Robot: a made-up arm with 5 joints.
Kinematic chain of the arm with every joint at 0, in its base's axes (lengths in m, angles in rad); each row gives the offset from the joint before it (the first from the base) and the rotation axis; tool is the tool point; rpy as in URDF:
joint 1: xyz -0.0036 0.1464 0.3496 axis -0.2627 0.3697 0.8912
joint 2: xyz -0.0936 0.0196 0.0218 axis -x
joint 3: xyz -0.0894 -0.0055 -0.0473 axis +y
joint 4: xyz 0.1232 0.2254 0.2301 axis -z
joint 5: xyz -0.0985 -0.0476 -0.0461 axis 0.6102 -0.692 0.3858
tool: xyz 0.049 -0.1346 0.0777 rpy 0 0 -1.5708
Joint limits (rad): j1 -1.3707..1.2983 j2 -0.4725..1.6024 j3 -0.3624..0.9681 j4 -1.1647..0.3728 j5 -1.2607..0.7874
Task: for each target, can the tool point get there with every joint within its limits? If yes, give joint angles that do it. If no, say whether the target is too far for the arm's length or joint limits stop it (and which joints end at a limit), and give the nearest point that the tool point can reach.
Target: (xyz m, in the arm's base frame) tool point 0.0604 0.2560 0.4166
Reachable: yes | joints 0.7850 -0.2485 0.4447 -0.5761 0.6042
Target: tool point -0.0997 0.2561 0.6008
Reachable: yes | joints -1.1148 -0.0446 0.1195 0.2256 -0.8972
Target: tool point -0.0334 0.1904 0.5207
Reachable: yes | joints 0.4236 -0.1560 0.4786 0.2191 0.5295
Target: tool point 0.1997 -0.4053 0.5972
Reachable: no: joint limits stop it (at a limit: joint 1, joint 2, joint 4) | nearest point 0.1230 0.0003 0.5105 | short by 0.422 m
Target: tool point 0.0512 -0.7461 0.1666
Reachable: no: too far | nearest point 0.0382 -0.0659 0.2630 | short by 0.687 m
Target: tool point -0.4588 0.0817 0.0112
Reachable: no: joint limits stop it (at a limit: joint 1, joint 2, joint 4, joint 5) | nearest point -0.3465 0.1576 0.2543 | short by 0.278 m
